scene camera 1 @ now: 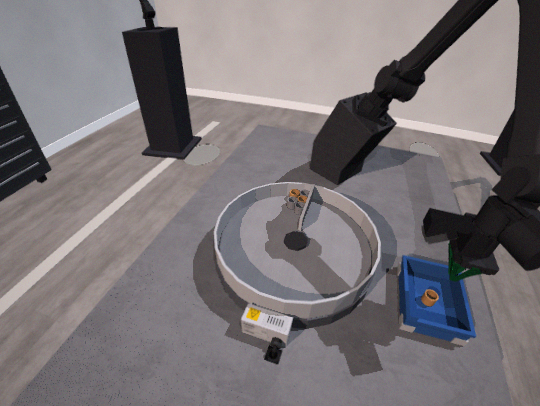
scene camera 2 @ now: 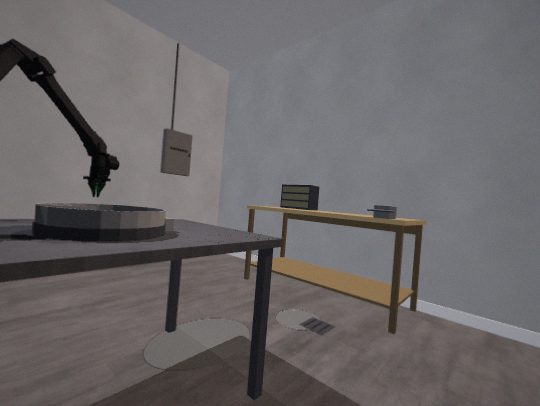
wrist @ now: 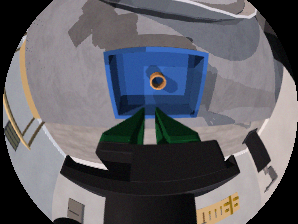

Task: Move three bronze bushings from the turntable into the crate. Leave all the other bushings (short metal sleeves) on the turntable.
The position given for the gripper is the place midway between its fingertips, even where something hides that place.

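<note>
You'd find the gripper (scene camera 1: 452, 277) in the scene, and that same gripper (wrist: 150, 111) shows again. There's a crate (scene camera 1: 452, 308) as well, and the crate (wrist: 128, 75) shows a second time too.
</note>
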